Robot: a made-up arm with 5 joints.
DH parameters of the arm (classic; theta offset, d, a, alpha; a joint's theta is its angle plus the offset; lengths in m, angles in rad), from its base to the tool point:
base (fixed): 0 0.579 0.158 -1.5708
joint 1: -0.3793 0 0.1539 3.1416
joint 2: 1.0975 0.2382 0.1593 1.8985
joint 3: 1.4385 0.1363 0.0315 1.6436
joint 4: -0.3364 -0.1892 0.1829 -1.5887
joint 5: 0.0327 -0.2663 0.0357 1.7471
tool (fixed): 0.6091 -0.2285 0 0
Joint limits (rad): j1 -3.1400..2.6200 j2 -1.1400..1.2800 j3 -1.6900..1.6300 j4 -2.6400..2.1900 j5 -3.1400..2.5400
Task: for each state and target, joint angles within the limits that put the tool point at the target. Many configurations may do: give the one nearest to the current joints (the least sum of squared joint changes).
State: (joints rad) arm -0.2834 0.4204 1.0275 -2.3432 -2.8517
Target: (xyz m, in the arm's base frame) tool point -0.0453 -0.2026 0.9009
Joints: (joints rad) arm -0.2196 0.7585 1.4192 -1.5360 -2.8322
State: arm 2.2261 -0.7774 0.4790 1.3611 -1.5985
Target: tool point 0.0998 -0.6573 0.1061
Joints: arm 1.6906 -0.4143 0.0022 0.9000 -1.7625
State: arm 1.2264 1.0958 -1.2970 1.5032 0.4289
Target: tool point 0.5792 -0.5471 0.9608
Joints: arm 1.0520 1.1838 -1.4675 1.5187 0.3429
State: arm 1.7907 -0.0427 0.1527 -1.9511 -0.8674
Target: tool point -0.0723 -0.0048 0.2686
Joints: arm 1.5373 0.2605 -0.3125 -2.2431 -0.6076
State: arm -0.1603 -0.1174 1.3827 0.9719 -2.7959
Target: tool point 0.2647 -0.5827 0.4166
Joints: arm 0.4313 -0.6362 0.6007 0.5600 -2.0246
